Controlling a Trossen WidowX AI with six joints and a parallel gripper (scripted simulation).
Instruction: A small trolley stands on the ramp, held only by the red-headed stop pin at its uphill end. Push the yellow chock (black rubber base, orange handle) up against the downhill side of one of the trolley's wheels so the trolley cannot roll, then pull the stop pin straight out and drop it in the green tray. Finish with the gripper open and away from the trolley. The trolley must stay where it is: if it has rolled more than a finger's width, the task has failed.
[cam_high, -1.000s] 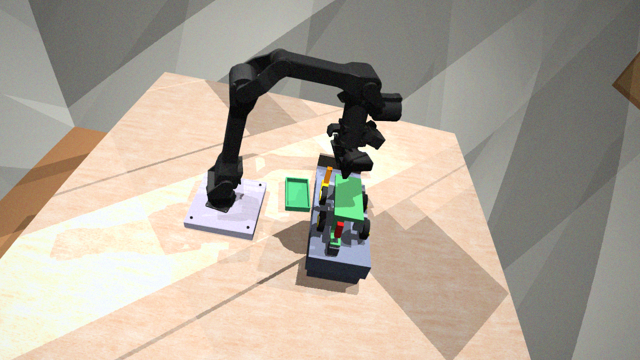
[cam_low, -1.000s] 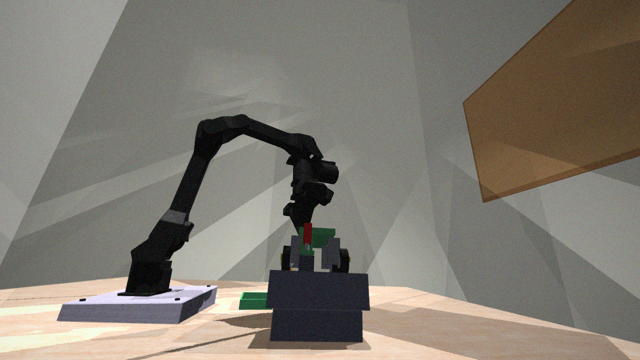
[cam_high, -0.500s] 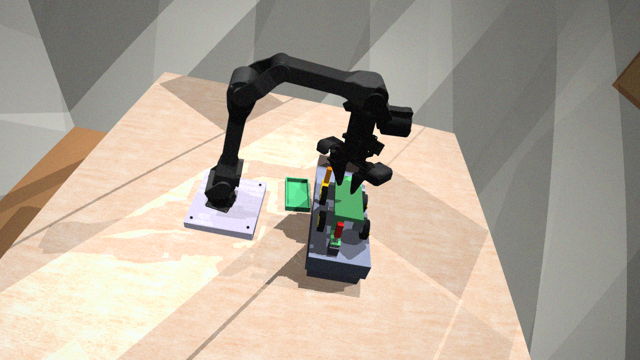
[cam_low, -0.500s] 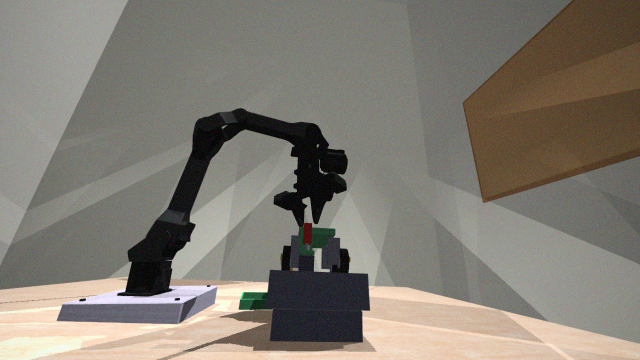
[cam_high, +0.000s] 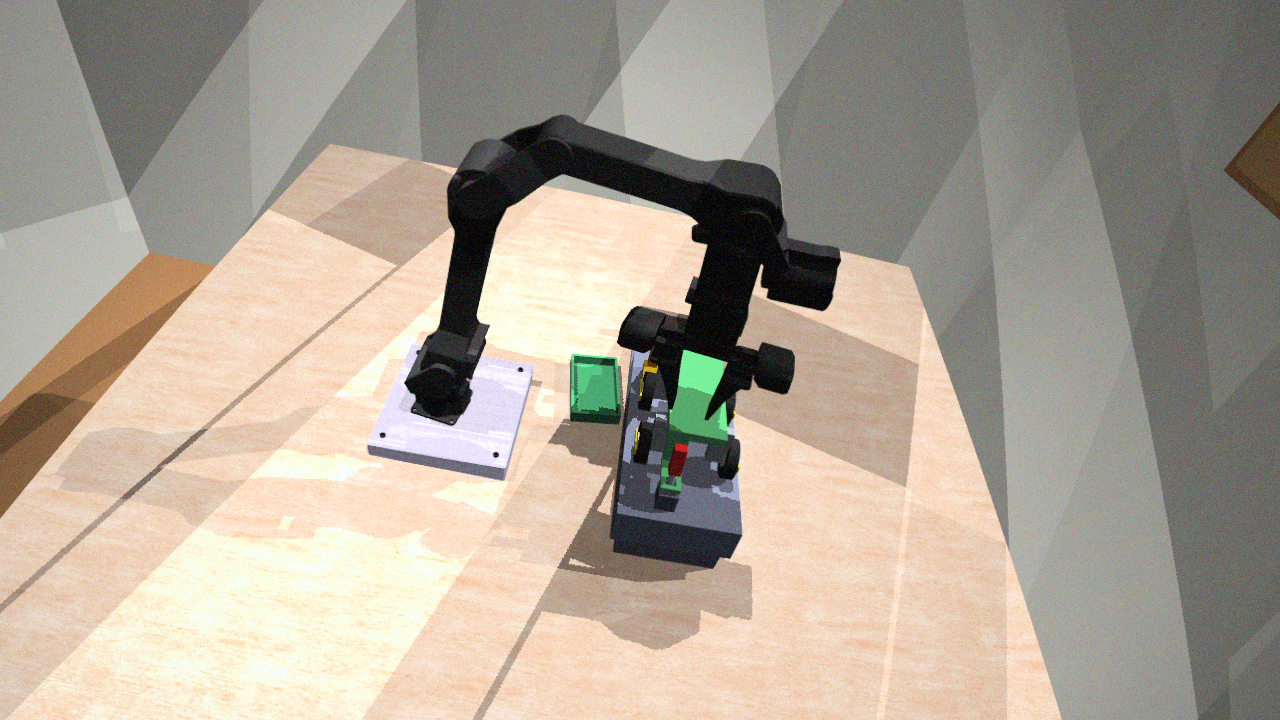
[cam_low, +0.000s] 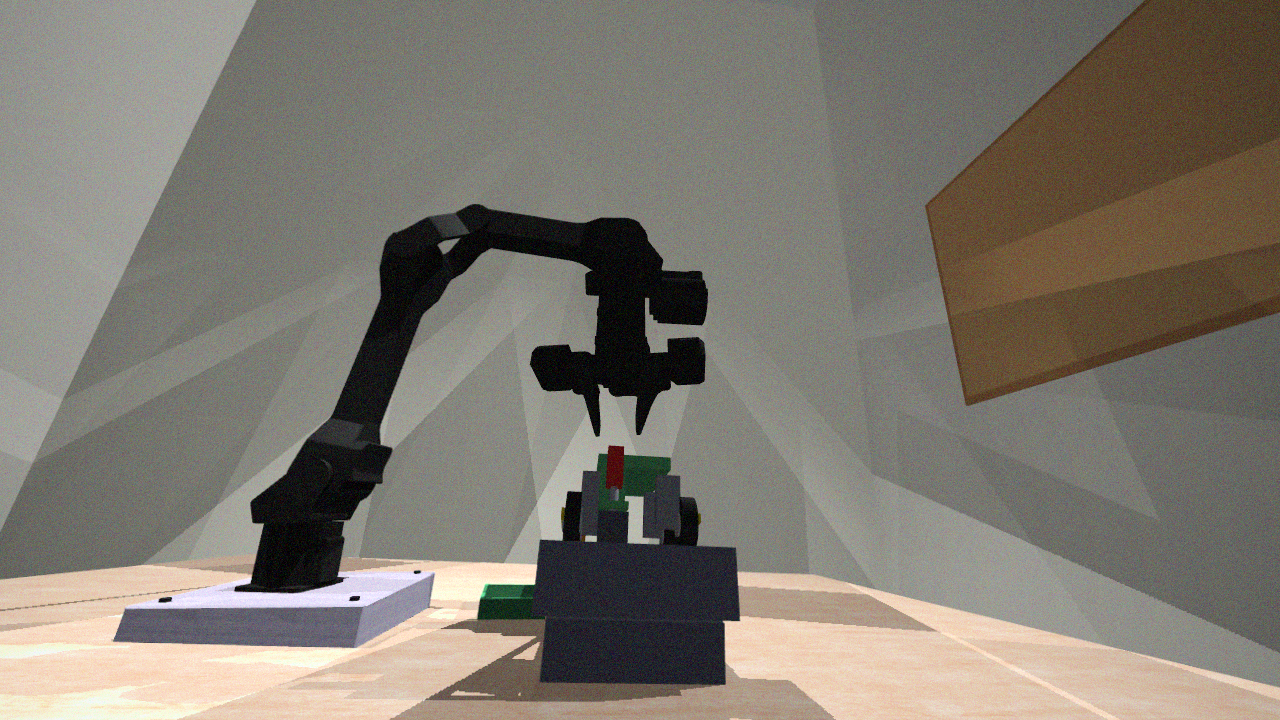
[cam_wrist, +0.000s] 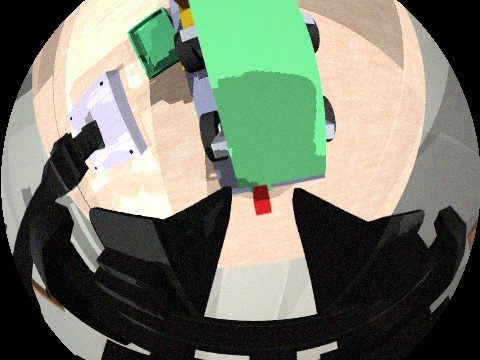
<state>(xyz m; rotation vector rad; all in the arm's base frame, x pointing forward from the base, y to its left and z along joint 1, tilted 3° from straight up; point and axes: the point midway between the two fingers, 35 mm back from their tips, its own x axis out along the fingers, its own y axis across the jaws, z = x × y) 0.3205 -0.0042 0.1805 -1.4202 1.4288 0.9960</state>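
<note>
Right now the red-headed stop pin is 1 cm ahead of my gripper tip, 5 cm to the right of it and 6 cm below it. The rest, counted from my gripper tip: grey ramp (1 cm ahead, 7 cm to the left, 14 cm below); then yellow chock (6 cm behind, 15 cm to the left, 11 cm below); then trolley (1 cm ahead, 6 cm to the left, 8 cm below).
</note>
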